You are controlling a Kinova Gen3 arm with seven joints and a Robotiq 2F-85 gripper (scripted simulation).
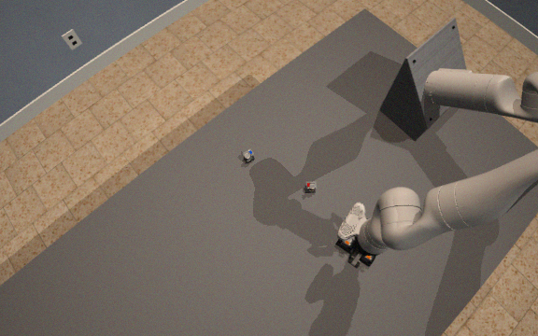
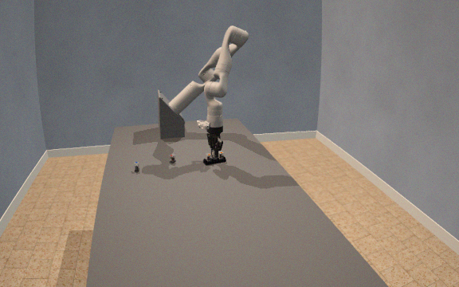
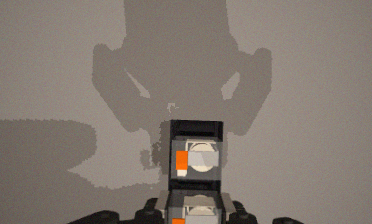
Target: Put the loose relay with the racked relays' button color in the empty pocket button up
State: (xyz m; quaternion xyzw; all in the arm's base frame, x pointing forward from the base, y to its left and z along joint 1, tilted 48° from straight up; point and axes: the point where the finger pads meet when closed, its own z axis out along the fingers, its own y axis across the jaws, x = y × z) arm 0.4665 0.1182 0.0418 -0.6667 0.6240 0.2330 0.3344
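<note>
Now: the black rack 4 cm below my hand.
</note>
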